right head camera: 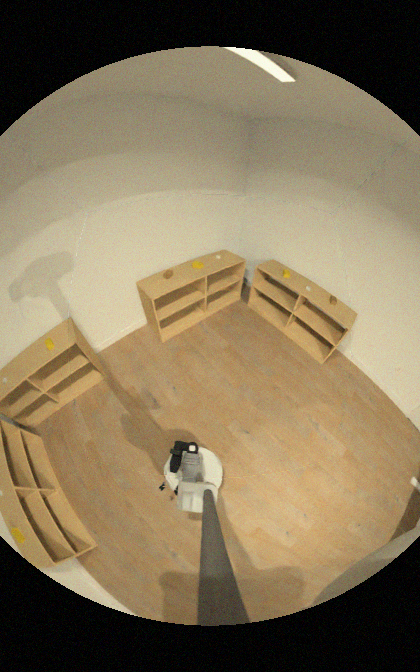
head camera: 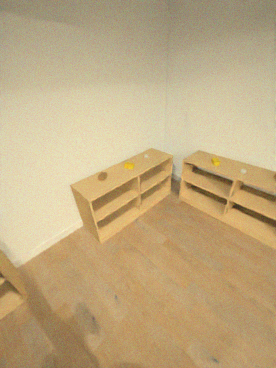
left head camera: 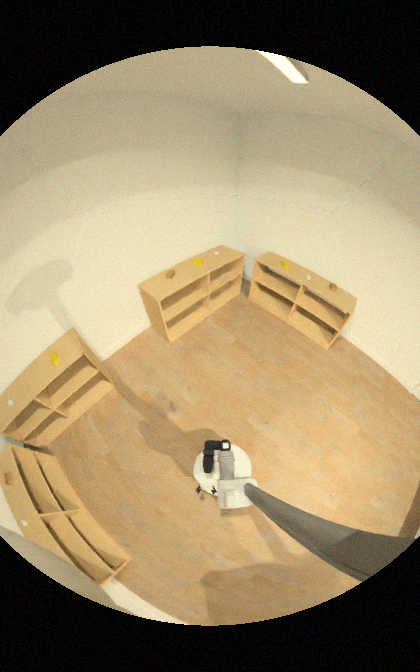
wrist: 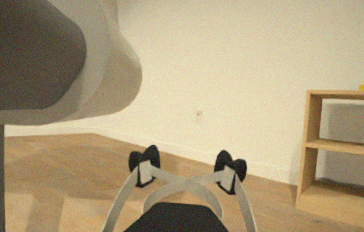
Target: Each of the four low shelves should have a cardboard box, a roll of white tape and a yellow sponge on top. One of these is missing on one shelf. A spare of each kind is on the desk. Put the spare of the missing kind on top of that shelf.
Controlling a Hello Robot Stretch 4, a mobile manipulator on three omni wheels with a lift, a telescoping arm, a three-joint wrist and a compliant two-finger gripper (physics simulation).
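Frame: origin at the robot's base, x ahead, y left, z up, level; metres.
Where they show: gripper, fingertip midpoint: (wrist: 187,160).
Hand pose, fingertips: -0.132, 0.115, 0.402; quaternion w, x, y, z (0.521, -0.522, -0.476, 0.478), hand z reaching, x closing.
After its pixels a point has its place, as x, y, z.
My gripper (left head camera: 206,490) (right head camera: 169,489) (wrist: 187,160) {-0.132, 0.115, 0.402} is open and empty, beside my base. The middle shelf (head camera: 85,186) {1.466, 0.575, 0.582} (left head camera: 184,269) (right head camera: 182,270) bears a brown box (head camera: 102,176) {1.562, 0.415, 0.631} (left head camera: 170,274), a yellow sponge (head camera: 129,166) {1.783, 0.151, 0.612} (left head camera: 198,262) and white tape (head camera: 146,156) {2.051, -0.049, 0.597} (left head camera: 216,253). The right shelf (head camera: 230,167) {1.713, -0.940, 0.582} (left head camera: 320,281) bears sponge (left head camera: 285,264), tape (left head camera: 308,277) and box (left head camera: 333,287). The left shelf (left head camera: 75,345) (right head camera: 65,332) shows a sponge (left head camera: 55,358) and tape (left head camera: 10,402); no box shows there. The lower-left shelf shows box (left head camera: 8,478), tape (left head camera: 24,523) and, in the right head view, sponge (right head camera: 18,535).
The desk top and its spares do not show. In the wrist view a shelf's side panel (wrist: 312,120) {-1.050, 0.844, 0.429} stands at the right, with a bit of yellow (wrist: 361,88) {-0.962, 1.047, 0.610} on top, and a wall socket (wrist: 199,115) {-1.980, 0.347, 0.384} is beyond the gripper. Floor lies between my base and the shelves.
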